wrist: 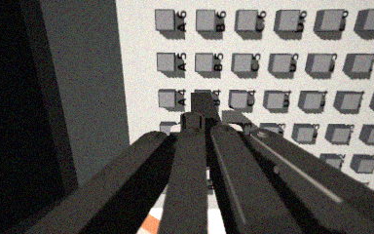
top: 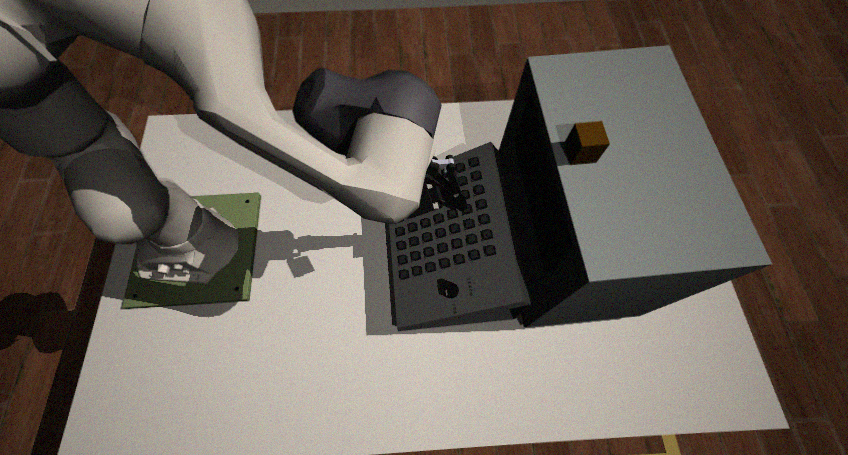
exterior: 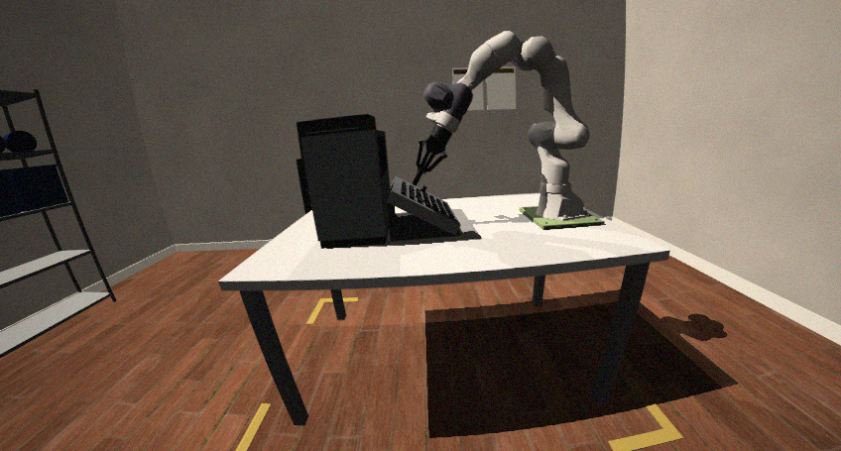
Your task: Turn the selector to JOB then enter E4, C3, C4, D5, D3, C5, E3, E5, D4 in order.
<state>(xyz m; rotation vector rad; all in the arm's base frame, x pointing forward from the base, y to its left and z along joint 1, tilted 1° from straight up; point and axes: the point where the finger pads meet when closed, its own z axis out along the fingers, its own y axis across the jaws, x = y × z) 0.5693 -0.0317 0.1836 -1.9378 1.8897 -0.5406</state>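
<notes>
The key C5 lies 7 cm below my hand and 3 cm to the right of it. From my hand the other things lie so: a5 key 6 cm ahead, 4 cm below, 3 cm to the right; then c6 key 7 cm to the right, 7 cm below; then a7 key 10 cm to the right, 6 cm ahead, 4 cm below.
</notes>
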